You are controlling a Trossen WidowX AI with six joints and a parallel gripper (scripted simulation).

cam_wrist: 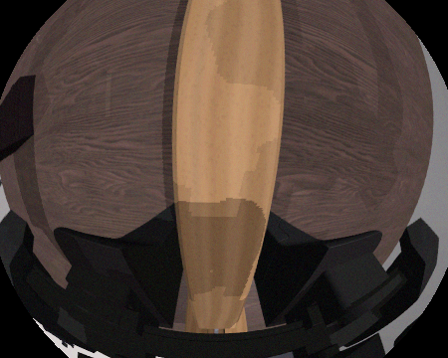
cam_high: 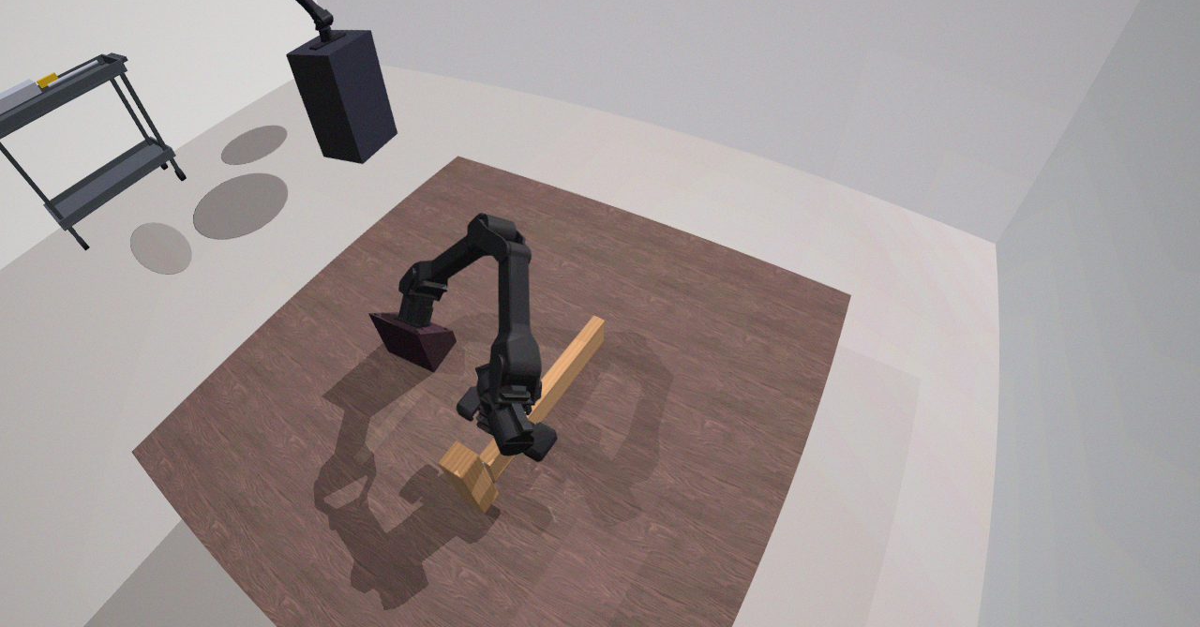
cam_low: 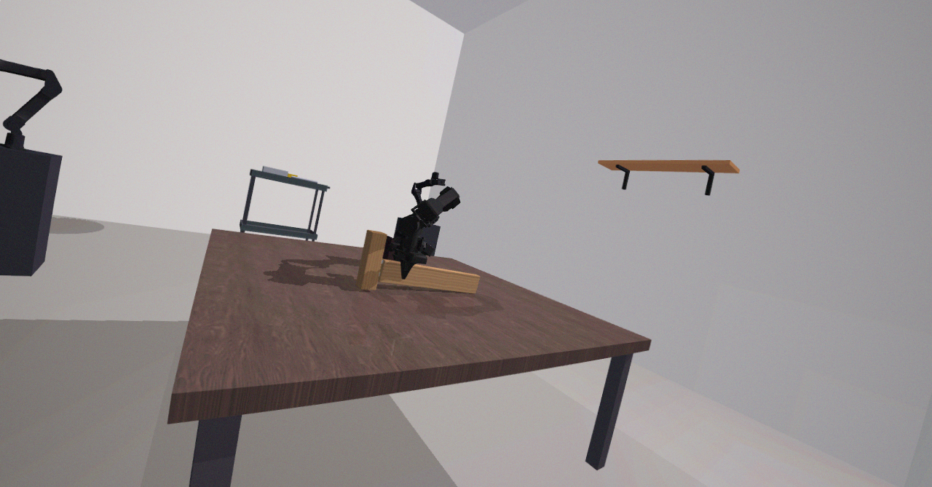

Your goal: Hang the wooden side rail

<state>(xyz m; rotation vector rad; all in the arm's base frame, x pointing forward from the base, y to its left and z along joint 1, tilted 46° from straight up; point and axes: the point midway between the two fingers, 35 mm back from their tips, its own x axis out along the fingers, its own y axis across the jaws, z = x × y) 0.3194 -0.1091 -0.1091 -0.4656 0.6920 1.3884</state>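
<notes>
The headboard post is 110 mm to the right of my gripper tip, 40 mm above it and 20 mm behind it.
</notes>
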